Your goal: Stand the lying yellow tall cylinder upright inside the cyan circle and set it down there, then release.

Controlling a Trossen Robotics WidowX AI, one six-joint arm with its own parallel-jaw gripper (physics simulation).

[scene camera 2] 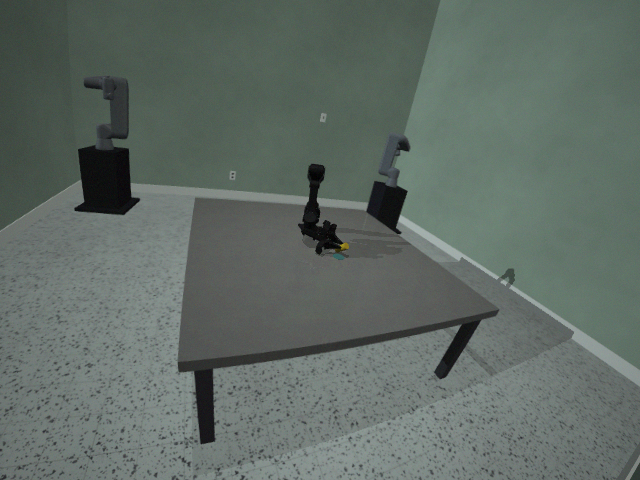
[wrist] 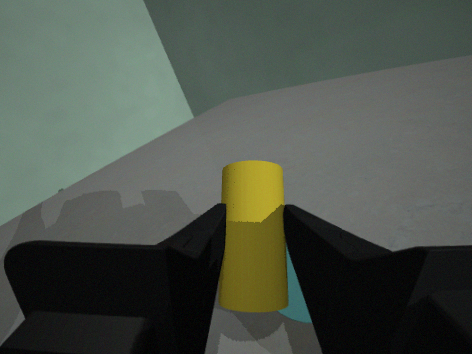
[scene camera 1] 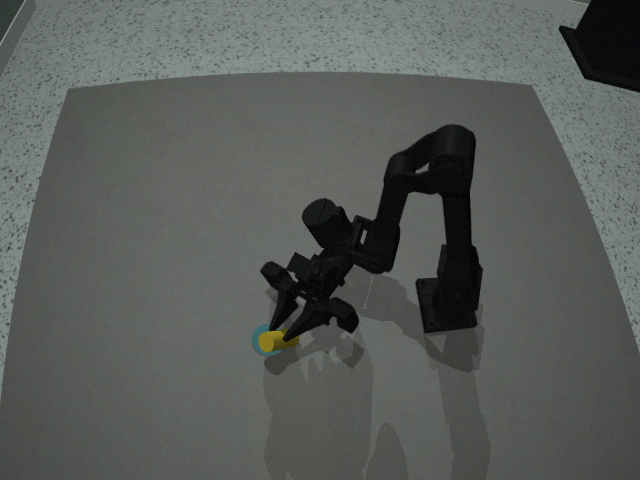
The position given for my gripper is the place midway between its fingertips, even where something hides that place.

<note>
My gripper [scene camera 1: 277, 336] carries a yellow cylinder [wrist: 253, 278], which touches nothing else. Further things: a cyan circle [wrist: 297, 310].
My gripper also shows in the wrist view [wrist: 254, 212].
</note>
